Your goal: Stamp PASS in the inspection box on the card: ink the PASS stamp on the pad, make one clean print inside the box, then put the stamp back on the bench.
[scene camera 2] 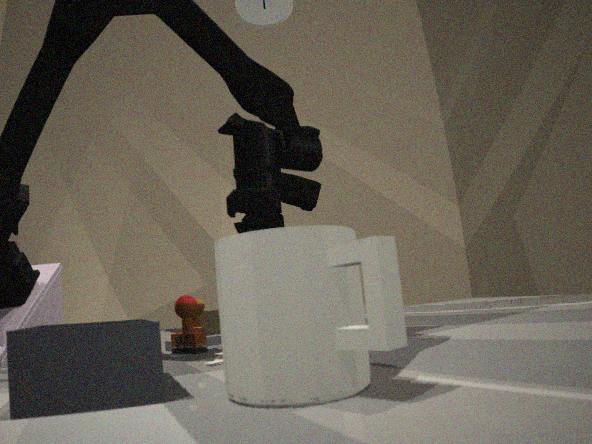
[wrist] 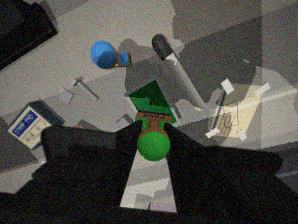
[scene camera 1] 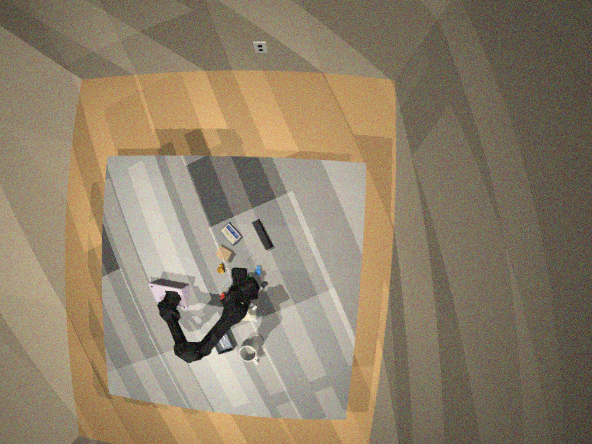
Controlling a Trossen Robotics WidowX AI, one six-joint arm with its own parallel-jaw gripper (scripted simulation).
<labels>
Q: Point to a cream card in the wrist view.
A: At 238, 102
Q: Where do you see a blue-knobbed stamp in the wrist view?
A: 104, 55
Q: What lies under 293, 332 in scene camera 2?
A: A white mug.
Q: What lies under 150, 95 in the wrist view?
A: A green ink pad.
</labels>
